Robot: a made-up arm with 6 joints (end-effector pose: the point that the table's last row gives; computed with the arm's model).
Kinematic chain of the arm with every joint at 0, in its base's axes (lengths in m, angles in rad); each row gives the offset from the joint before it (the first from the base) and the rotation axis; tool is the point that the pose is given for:
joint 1: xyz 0 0 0.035 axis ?
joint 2: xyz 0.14 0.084 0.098 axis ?
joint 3: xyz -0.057 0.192 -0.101 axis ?
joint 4: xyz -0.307 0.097 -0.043 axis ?
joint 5: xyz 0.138 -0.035 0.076 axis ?
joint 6: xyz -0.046 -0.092 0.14 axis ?
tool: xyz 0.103 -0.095 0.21
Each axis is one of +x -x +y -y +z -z.
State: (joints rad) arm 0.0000 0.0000 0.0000 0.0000 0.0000 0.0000
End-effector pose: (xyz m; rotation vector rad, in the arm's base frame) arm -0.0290 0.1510 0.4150 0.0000 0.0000 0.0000
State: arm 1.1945 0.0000 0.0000 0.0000 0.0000 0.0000
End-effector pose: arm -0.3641 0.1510 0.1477 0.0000 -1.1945 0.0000
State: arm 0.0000 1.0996 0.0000 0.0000 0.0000 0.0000
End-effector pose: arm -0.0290 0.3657 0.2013 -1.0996 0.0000 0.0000
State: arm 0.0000 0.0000 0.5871 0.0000 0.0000 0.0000
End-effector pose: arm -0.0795 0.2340 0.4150 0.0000 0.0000 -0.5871
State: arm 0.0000 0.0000 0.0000 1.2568 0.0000 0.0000
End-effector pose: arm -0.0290 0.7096 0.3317 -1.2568 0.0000 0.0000
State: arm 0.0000 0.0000 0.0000 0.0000 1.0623 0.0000
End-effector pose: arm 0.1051 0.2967 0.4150 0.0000 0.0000 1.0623
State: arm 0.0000 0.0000 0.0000 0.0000 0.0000 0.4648
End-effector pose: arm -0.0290 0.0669 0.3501 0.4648 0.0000 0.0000
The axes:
joint 1: -y
joint 2: -x
joint 3: -z
joint 4: -x
joint 5: +z
joint 6: +x

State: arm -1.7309 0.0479 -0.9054 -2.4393 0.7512 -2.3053
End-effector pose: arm -0.0932 0.0541 0.0432 0.4908 1.2968 0.0052
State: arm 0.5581 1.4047 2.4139 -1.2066 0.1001 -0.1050
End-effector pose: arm 0.1618 0.0059 -0.4070 -0.0594 -2.8061 -0.8572
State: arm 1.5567 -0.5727 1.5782 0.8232 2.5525 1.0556
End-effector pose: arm -0.0647 0.3700 0.5694 0.6438 0.0534 1.7126
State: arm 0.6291 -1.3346 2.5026 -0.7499 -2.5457 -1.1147
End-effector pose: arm -0.2913 0.1367 0.5724 -0.7452 -1.6944 0.1854
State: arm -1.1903 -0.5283 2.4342 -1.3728 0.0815 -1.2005
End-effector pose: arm 0.2865 0.5079 0.1517 -1.2455 0.8919 -2.2691
